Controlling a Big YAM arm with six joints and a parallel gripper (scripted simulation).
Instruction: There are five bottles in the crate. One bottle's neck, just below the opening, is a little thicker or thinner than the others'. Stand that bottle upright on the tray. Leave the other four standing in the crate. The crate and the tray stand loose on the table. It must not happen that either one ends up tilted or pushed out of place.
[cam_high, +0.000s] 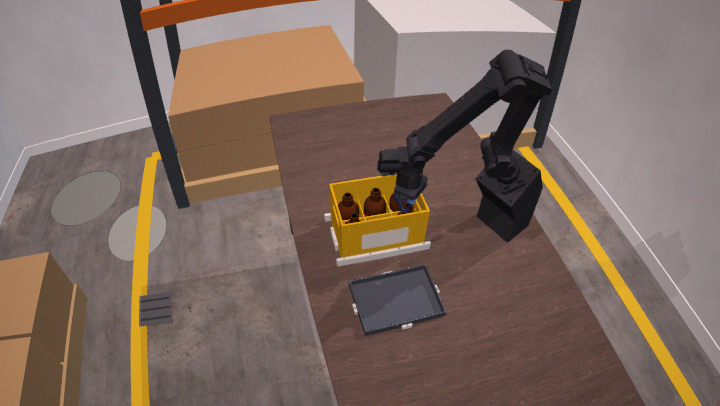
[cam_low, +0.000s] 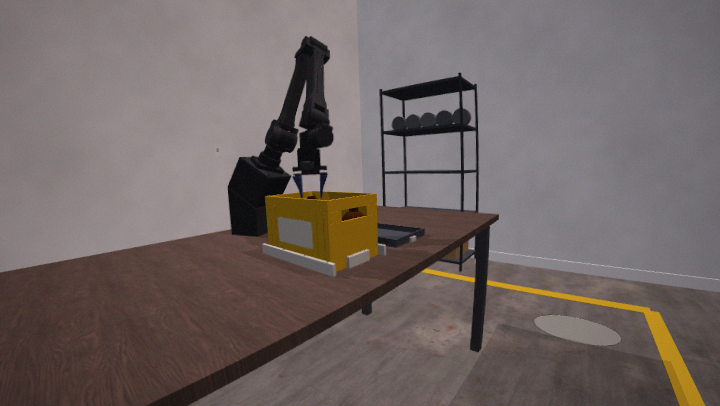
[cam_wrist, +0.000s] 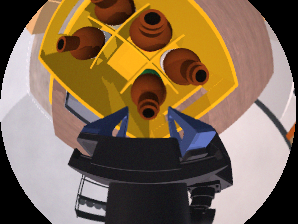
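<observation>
My hand is 9 cm short of the yellow crate, 3 cm to the left of it and 8 cm above it. Round my hand: glass bottle 17 cm ahead, 3 cm to the left, 8 cm below; dark tray 6 cm ahead, 24 cm to the left, 15 cm below.
</observation>
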